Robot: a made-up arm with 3 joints. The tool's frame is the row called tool.
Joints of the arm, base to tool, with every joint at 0 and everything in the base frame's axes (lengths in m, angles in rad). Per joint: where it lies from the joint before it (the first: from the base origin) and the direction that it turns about. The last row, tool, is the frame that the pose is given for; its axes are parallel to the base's.
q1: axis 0 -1 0 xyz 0 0 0.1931
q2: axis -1 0 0 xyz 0.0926 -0.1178 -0.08
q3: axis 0 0 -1 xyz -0.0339 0.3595 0.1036
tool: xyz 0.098 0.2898 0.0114
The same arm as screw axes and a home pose.
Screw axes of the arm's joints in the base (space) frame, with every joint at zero. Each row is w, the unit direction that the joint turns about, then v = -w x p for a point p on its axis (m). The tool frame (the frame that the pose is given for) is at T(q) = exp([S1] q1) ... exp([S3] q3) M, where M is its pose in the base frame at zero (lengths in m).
S1 = (0, -1, 0, 0.1931, 0.0000, 0.0000)
S2 = (-1, 0, 0, 0.0000, -0.1131, -0.1178)
S3 = (0, 0, -1, -0.2417, 0.0587, 0.0000)
M =
1 0 0 0.1567
0 1 0 0.5315
0 0 1 0.2281
0 0 0 1

